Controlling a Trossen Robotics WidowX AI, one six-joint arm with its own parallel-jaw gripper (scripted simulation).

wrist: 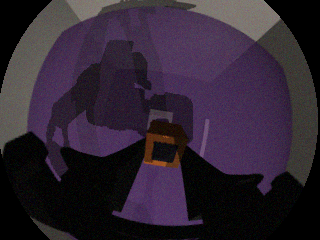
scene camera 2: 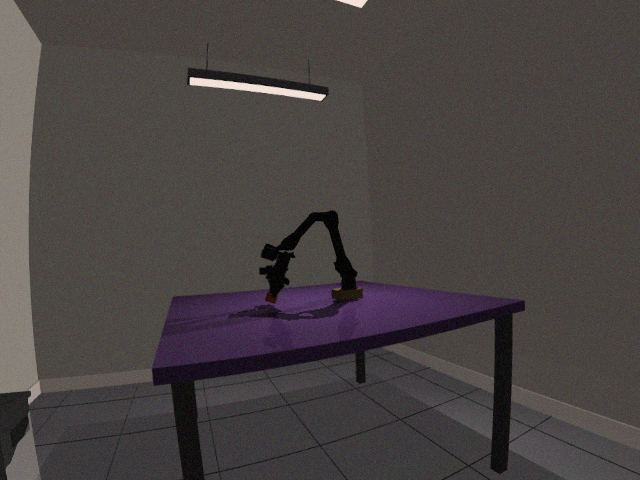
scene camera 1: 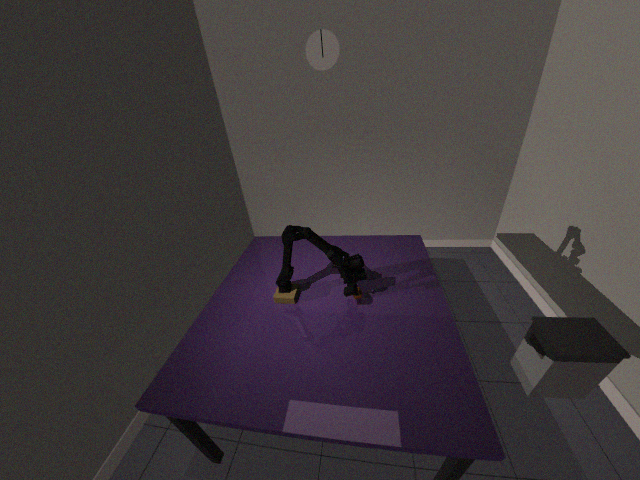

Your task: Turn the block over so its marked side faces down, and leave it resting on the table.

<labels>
my gripper: holds a block [wrist: 166, 142]
</labels>
